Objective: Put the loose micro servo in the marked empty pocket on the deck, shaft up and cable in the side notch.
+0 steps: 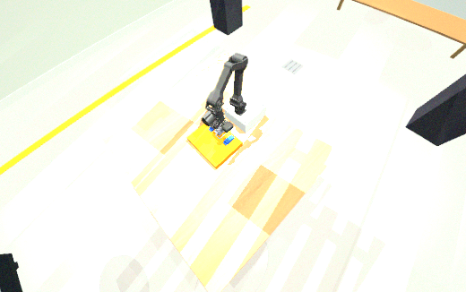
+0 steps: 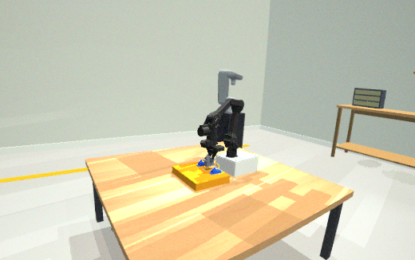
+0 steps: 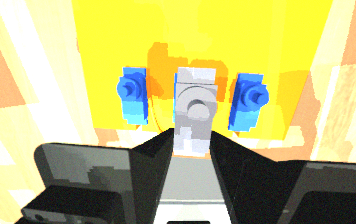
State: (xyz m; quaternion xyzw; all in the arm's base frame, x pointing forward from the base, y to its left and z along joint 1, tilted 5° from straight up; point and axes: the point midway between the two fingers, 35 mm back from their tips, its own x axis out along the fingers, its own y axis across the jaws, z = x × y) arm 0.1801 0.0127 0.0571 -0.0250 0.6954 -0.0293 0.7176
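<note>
My gripper tip is 120 mm short of the deck and 90 mm above it.
</note>
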